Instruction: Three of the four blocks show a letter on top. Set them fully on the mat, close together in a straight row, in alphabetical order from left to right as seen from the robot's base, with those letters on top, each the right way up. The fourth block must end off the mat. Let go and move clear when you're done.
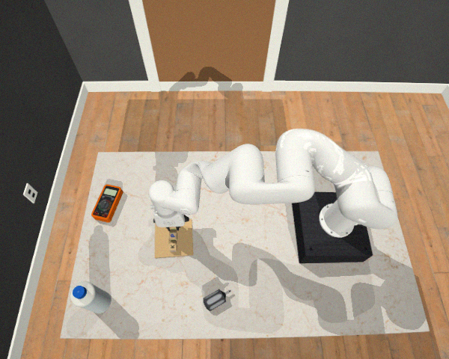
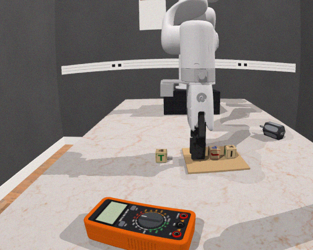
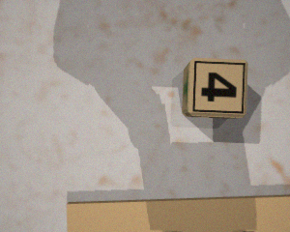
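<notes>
Right now my hand is 4 cm to the right of the tan mat and 3 cm above it. Also, from my hand: black plug adapter: 17 cm behind, 26 cm to the left, 1 cm below; orange multimeter: 27 cm ahead, 9 cm to the right, 1 cm below.
</notes>
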